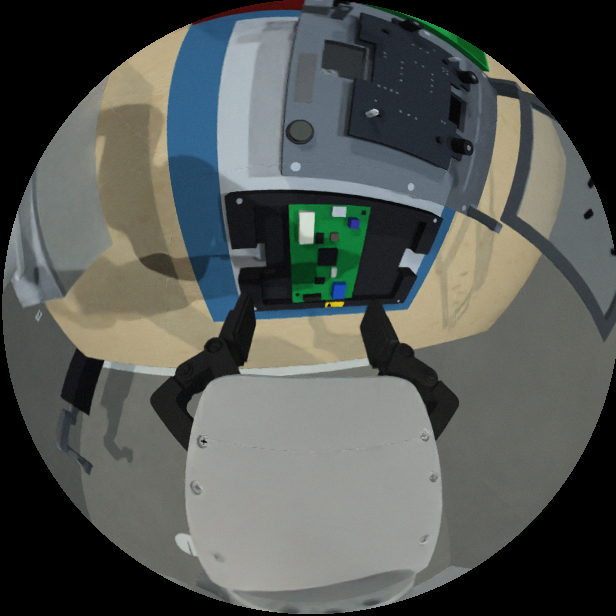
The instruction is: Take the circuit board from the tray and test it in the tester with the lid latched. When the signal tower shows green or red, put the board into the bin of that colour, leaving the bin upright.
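Observation:
The green circuit board (pixel 327 252) lies flat in the black tray (pixel 333 249), which sits on a blue mat (pixel 192 172). My gripper (pixel 310 310) is open, its two black fingers spread wide at the tray's near edge, one on each side of the board's near end, holding nothing. Beyond the tray stands the grey tester (pixel 379 97) with its dark lid (pixel 407 91) swung open. A sliver of the red bin (pixel 252 10) shows at the top edge and a sliver of the green bin (pixel 459 43) at the top right.
The wooden table's near edge (pixel 241 367) runs just under my fingers, with grey floor below. A grey framed panel (pixel 574 229) lies at the right. A grey block (pixel 63 218) stands at the left. A round button (pixel 299 131) sits on the tester's face.

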